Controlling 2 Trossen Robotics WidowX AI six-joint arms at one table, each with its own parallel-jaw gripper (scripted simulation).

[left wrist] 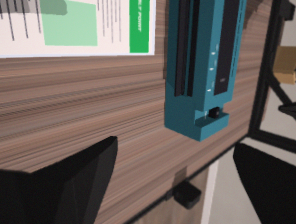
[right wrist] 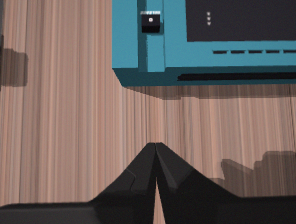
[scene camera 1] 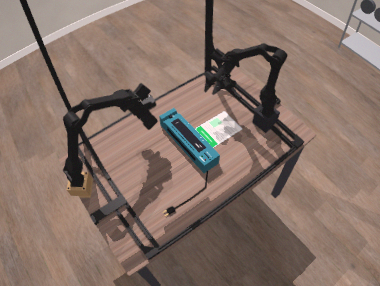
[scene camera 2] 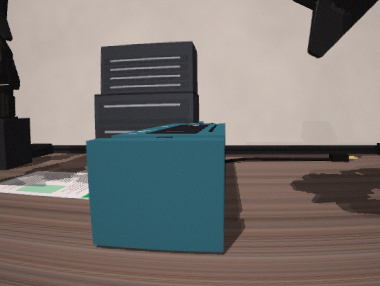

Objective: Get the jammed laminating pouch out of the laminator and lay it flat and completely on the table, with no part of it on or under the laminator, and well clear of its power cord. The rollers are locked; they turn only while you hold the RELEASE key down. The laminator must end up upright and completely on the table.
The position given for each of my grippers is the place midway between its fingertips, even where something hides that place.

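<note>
The left wrist view gives me my left gripper (left wrist: 175, 146). In scene camera 2 I see a teal laminator (scene camera 2: 145, 192), together with my right gripper (scene camera 2: 314, 55). That right gripper is visible to me in the right wrist view (right wrist: 154, 149) too.
</note>
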